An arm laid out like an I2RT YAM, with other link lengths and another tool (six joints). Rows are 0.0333 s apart.
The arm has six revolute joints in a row. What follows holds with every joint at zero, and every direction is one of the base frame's. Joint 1 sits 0.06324 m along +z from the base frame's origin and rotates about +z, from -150.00 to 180.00 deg. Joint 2 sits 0.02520 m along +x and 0.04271 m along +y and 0.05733 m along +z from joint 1 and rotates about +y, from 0.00 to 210.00 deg. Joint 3 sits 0.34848 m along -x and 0.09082 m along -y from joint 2 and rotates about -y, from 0.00 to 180.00 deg. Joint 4 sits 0.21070 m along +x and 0.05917 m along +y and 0.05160 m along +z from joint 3 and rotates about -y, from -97.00 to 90.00 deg. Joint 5 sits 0.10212 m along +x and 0.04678 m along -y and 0.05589 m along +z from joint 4 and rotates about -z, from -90.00 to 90.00 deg. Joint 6 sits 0.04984 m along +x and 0.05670 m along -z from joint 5 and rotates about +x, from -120.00 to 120.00 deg. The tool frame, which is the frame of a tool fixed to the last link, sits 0.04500 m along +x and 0.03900 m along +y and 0.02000 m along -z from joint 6; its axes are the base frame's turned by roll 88.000, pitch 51.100 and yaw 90.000 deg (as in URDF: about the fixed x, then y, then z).
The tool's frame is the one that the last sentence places.
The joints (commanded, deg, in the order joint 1, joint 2, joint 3, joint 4, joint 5, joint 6), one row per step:
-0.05, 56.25, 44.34, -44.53, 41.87, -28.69
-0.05, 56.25, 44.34, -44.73, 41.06, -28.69
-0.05, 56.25, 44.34, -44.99, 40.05, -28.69
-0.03, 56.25, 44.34, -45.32, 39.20, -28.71
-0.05, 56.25, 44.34, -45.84, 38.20, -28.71
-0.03, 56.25, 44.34, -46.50, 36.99, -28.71
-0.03, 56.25, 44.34, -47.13, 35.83, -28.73
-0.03, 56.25, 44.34, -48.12, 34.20, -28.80
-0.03, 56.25, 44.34, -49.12, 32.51, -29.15
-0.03, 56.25, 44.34, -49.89, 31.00, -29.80
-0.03, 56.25, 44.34, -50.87, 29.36, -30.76
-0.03, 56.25, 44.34, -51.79, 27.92, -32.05
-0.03, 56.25, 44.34, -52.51, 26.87, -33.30
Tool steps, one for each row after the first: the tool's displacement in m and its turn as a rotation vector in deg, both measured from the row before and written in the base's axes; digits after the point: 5 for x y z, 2 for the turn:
-0.00028, 0.00124, -0.00078, 0.68, 0.20, 0.45
-0.00040, 0.00155, -0.00097, 0.85, 0.26, 0.55
-0.00069, 0.00135, -0.00093, 0.71, 0.34, 0.50
-0.00130, 0.00152, -0.00124, 0.84, 0.52, 0.52
-0.00165, 0.00195, -0.00150, 1.03, 0.66, 0.66
-0.00165, 0.00183, -0.00138, 0.98, 0.64, 0.62
-0.00276, 0.00258, -0.00198, 1.38, 1.03, 0.88
-0.00301, 0.00255, -0.00189, 1.33, 1.19, 1.09
-0.00252, 0.00211, -0.00143, 1.06, 1.11, 1.21
-0.00340, 0.00215, -0.00159, 1.07, 1.46, 1.50
-0.00344, 0.00163, -0.00131, 0.78, 1.54, 1.66
-0.00284, 0.00100, -0.00091, 0.46, 1.29, 1.46

